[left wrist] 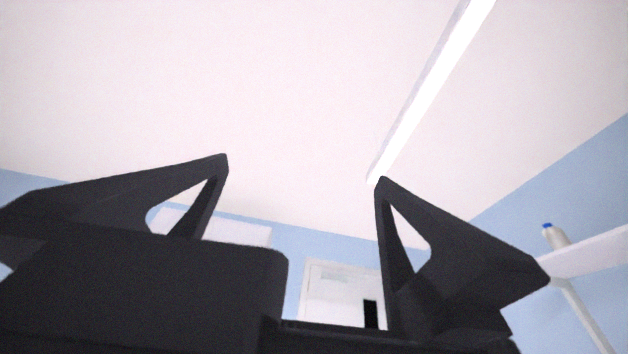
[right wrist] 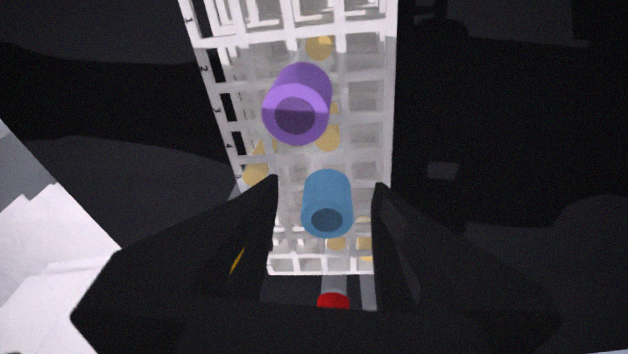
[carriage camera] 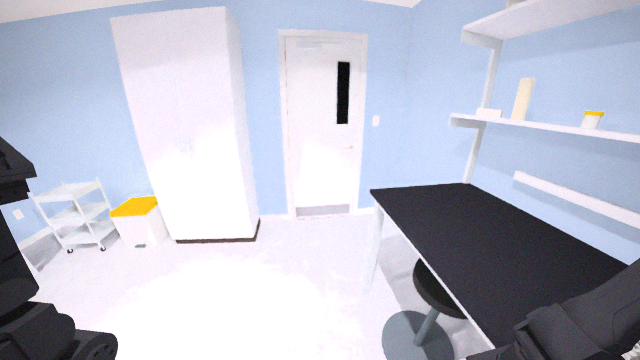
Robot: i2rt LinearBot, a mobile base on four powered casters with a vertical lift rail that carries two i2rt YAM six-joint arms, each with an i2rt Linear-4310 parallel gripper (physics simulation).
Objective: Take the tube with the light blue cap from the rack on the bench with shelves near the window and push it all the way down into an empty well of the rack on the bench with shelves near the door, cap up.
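Places are measured from the left arm's base along level axes (x ahead, y left, z up), in millimetres.
Pixels of known places: left gripper, fingertip midpoint: point(left wrist: 303, 172); right gripper, fingertip midpoint: point(right wrist: 325, 190).
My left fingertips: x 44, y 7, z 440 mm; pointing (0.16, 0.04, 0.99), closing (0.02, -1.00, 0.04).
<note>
For each thing: its top centre in the pictures, then the offset to it from my left fingertips. "pt": a spot on its surface instead. Level surfaces: height alone.
- white rack at its top centre: point(right wrist: 310, 173) dy -1028, dx -150, dz -448 mm
- tube with a light blue cap, top centre: point(right wrist: 322, 225) dy -1041, dx -128, dz -386 mm
- purple-capped tube at its top centre: point(right wrist: 301, 119) dy -1043, dx -85, dz -386 mm
- red cap at a spot on its surface: point(right wrist: 333, 301) pt dy -1033, dx -204, dz -400 mm
- black bench at its surface level: dz -505 mm
- stool at its top centre: point(carriage camera: 452, 277) dy -993, dx +403, dz -759 mm
In the right wrist view a white rack point(right wrist: 391, 125) with numbered rows stands on a black bench top. A tube with a light blue cap point(right wrist: 327, 202) stands in it, cap towards the camera. My right gripper point(right wrist: 325, 190) is open, with one finger on each side of the light blue cap and a gap on both sides. A purple-capped tube point(right wrist: 297, 104) stands farther up the same rack. My left gripper point(left wrist: 303, 172) is open and empty, pointing up towards the ceiling and the far wall. Neither gripper's fingers show in the carriage view.
A red cap point(right wrist: 333, 301) shows beyond the rack's near end. In the carriage view a black bench point(carriage camera: 480, 240) stands at right, with a stool point(carriage camera: 435, 290) under its edge and a wall shelf point(carriage camera: 550, 126) above. A tall cabinet point(carriage camera: 185, 125), a yellow-lidded bin point(carriage camera: 142, 227) and a cart stand farther back.
</note>
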